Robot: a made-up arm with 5 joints.
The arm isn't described. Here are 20 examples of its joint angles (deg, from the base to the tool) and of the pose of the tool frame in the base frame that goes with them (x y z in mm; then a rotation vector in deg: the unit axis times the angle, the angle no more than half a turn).
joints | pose
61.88 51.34 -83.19 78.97 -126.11 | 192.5 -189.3 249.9 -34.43 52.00 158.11
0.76 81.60 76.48 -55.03 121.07 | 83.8 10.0 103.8 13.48 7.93 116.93
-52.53 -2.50 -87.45 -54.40 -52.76 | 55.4 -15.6 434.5 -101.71 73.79 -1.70
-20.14 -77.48 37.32 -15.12 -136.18 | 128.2 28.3 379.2 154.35 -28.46 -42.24
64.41 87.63 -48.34 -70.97 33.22 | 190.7 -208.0 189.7 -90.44 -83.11 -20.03
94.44 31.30 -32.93 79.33 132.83 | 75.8 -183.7 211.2 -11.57 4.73 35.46
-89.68 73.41 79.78 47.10 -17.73 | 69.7 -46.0 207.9 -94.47 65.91 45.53
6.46 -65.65 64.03 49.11 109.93 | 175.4 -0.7 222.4 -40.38 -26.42 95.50
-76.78 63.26 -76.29 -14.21 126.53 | 128.2 248.7 296.5 57.86 133.19 -87.15
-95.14 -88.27 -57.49 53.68 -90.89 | 82.3 -137.7 366.0 -177.39 -13.68 0.04
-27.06 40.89 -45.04 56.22 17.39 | 273.3 110.0 218.7 4.21 -38.52 40.10
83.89 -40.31 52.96 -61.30 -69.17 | 102.8 -118.8 334.7 -16.72 -160.05 -59.38
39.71 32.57 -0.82 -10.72 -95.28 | 261.2 -137.5 206.5 42.05 -75.30 -117.13
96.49 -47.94 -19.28 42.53 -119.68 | 81.6 -74.5 404.0 -30.64 132.83 82.36
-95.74 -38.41 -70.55 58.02 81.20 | 69.9 0.5 437.5 25.28 -165.91 59.45
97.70 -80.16 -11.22 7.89 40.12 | 96.9 50.2 417.8 -161.05 -66.66 -4.98
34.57 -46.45 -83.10 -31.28 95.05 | -41.2 95.6 382.0 100.65 50.37 38.61
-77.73 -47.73 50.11 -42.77 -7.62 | 95.8 119.8 337.5 93.74 -96.83 34.52
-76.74 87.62 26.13 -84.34 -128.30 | 100.8 131.7 84.8 60.89 15.09 -49.04
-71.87 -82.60 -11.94 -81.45 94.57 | 26.4 -131.5 344.9 21.45 122.23 114.53
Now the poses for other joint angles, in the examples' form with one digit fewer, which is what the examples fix.
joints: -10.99 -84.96 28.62 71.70 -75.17
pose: 138 21 304 55.0 -56.0 -56.8
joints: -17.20 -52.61 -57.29 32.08 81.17
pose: 31 -5 441 -87.2 -147.5 13.5
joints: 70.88 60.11 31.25 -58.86 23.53
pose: 143 -151 114 -42.5 -41.3 -45.8
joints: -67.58 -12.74 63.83 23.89 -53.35
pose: 109 96 164 13.3 -7.1 11.4
